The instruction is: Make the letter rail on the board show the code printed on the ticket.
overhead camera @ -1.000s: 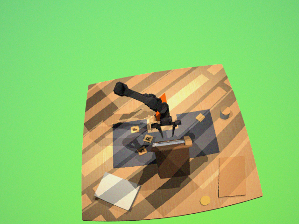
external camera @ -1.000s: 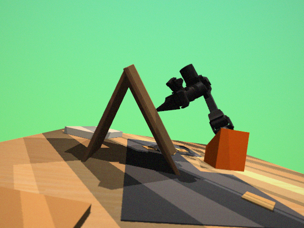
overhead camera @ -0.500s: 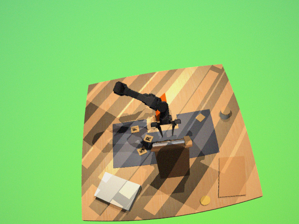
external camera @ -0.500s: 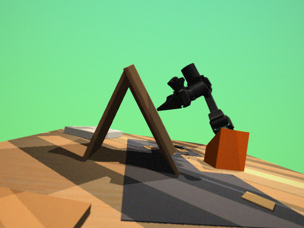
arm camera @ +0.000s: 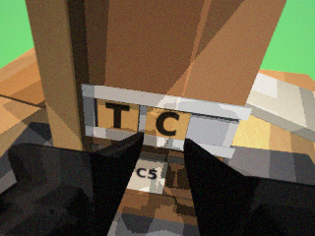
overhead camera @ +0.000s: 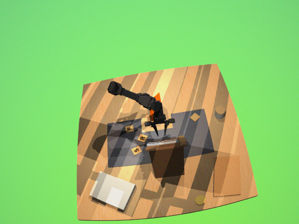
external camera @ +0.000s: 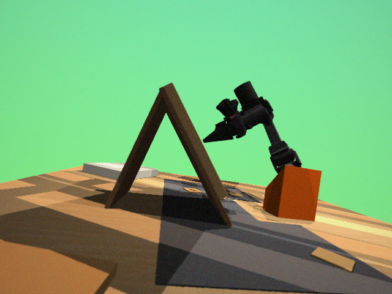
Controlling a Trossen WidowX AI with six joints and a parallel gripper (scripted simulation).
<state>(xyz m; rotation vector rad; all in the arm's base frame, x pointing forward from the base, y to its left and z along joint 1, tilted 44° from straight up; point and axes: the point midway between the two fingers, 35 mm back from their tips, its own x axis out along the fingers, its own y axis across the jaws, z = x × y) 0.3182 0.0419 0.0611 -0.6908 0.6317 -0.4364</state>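
Right now the white ticket is 110 mm below my gripper tip, 30 mm to the left of it and 10 mm behind it. The rest, counted from my gripper tip: dark mat (190 mm below, 130 mm behind, 10 mm to the right); then flat tan slab (370 mm to the left, 360 mm ahead, 190 mm below).
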